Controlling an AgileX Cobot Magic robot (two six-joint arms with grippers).
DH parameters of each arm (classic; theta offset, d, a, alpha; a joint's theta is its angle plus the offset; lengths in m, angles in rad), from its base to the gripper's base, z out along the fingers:
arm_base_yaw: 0 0.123 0 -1.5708
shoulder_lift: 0.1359 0 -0.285 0
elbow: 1.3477 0 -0.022 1.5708
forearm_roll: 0 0.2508 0 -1.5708
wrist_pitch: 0 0 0.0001 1.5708
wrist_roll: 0 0.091 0 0
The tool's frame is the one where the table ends.
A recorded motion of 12 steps. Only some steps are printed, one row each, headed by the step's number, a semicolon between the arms.
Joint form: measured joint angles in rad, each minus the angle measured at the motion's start. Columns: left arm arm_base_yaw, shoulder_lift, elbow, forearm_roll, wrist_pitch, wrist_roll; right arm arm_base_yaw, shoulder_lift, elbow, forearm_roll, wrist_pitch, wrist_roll.
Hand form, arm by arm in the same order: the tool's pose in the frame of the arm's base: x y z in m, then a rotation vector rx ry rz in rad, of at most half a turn. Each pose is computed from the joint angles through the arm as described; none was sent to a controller.
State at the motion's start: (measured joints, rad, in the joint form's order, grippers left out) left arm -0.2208 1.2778 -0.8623 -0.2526 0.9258 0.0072; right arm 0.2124 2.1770 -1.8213 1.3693 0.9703 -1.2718
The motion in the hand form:
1: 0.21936 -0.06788 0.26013 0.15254 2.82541 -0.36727; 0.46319 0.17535 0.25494 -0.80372 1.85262 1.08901
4: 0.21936 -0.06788 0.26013 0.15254 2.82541 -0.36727; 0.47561 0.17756 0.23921 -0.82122 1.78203 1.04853
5: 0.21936 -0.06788 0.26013 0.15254 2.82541 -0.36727; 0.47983 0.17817 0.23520 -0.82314 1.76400 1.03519
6: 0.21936 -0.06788 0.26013 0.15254 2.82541 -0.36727; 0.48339 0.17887 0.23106 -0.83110 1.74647 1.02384
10: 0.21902 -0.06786 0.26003 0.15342 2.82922 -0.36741; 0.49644 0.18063 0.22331 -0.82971 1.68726 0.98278
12: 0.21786 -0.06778 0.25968 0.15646 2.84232 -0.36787; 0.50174 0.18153 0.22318 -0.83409 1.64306 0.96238
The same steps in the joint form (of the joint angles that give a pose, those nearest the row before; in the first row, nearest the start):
1: 0.0000 0.0000 0.0000 0.0000 0.0000 0.0000; 0.0000 0.0176 -0.0046 0.0372 -0.0070 -0.0423
4: 0.0000 0.0000 0.0000 0.0000 0.0000 0.0000; 0.0000 0.0760 -0.0335 0.1092 -0.0290 -0.1720
5: 0.0000 0.0000 0.0000 0.0000 0.0000 0.0000; 0.0000 0.0948 -0.0485 0.1267 -0.0363 -0.2022
6: 0.0000 0.0000 0.0000 0.0000 0.0000 0.0000; 0.0000 0.1131 -0.0628 0.1405 -0.0389 -0.2319
10: 0.0000 0.0000 0.0000 0.0000 0.0039 0.0000; 0.0000 0.1690 -0.1237 0.1921 -0.0600 -0.3098
12: 0.0000 0.0000 0.0000 0.0000 0.0172 0.0000; 0.0000 0.1907 -0.1543 0.2245 -0.0641 -0.3578

